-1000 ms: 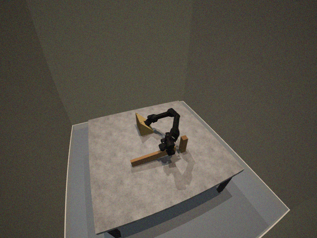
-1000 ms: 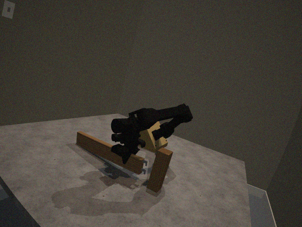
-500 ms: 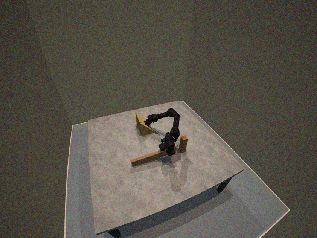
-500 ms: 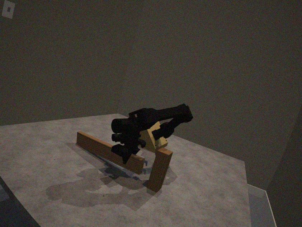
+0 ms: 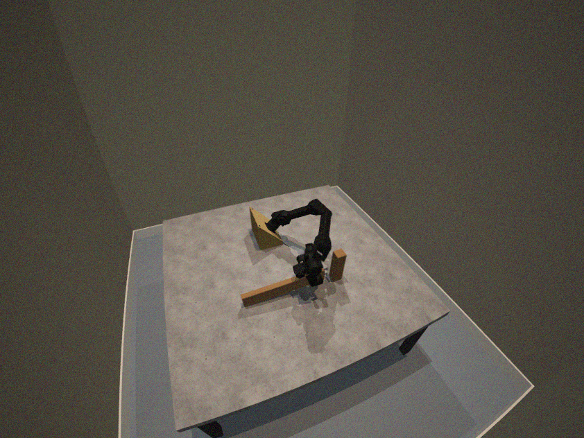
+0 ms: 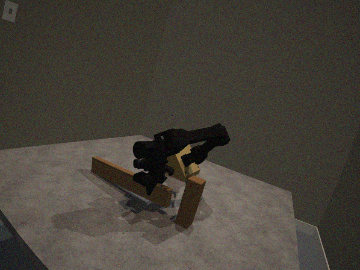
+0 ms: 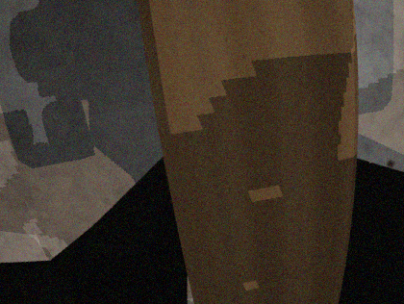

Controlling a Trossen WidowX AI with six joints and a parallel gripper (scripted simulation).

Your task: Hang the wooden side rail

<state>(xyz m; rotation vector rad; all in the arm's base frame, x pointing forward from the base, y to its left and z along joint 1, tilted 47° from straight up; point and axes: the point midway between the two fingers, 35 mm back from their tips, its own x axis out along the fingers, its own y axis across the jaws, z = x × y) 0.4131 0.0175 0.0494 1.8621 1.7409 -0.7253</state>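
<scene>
The headboard post is 16 cm to the left of my gripper tip, 4 cm above it and 1 cm ahead of it.
</scene>
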